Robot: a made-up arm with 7 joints.
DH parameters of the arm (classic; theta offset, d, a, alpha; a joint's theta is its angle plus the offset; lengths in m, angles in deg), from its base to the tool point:
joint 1: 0 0.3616 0 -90
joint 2: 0 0 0 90
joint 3: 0 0.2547 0.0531 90
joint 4: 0 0 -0.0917 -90
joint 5: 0 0.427 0 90
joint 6: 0 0 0.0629 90
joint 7: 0 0 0 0
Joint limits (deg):
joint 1: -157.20..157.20
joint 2: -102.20..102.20
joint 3: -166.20..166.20
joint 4: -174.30..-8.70
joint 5: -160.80..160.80
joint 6: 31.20..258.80
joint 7: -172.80..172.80
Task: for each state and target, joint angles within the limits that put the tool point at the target. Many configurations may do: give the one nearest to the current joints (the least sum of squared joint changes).
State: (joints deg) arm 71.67 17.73 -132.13 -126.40 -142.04 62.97 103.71
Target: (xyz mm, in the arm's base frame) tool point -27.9 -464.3 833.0
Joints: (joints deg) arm 55.19 9.40 -150.75 -86.42 -143.37 61.76 103.71
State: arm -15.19 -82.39 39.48 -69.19 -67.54 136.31 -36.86
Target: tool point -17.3 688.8 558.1
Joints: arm -56.43 -89.46 57.42 -60.15 -65.55 129.49 -36.86
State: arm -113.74 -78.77 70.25 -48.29 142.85 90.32 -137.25
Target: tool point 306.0 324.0 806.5
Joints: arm -85.21 -87.39 38.52 -92.05 143.41 103.29 -137.25
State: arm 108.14 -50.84 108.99 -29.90 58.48 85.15 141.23
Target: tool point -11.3 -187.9 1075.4
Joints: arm 101.08 -10.73 105.27 -8.70 53.70 50.75 141.23
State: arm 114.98 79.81 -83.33 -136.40 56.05 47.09 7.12
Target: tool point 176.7 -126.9 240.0
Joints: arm 106.06 74.03 -75.30 -174.30 38.40 31.20 7.12
